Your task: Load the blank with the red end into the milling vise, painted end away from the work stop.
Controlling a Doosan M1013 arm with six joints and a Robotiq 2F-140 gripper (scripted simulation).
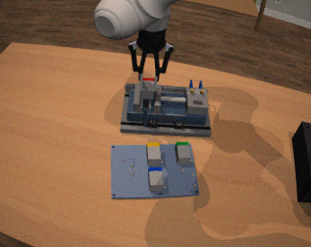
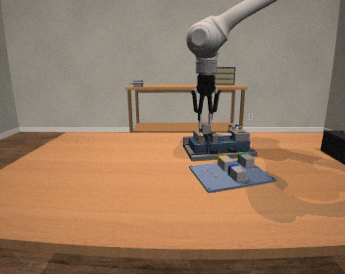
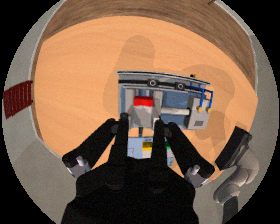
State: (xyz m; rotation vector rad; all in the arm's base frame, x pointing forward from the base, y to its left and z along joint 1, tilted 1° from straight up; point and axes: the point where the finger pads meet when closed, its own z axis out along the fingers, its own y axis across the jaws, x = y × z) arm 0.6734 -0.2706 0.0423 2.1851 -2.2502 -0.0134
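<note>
My gripper is now 30 mm short of the fixed jaw and 70 mm above it. Round my hand: yellow-ended blank: 20 mm behind, 190 mm to the left, 120 mm below; milling vise: 70 mm behind, 10 mm to the left, 110 mm below; hose block: 160 mm behind, 10 mm to the left, 70 mm below.
</note>
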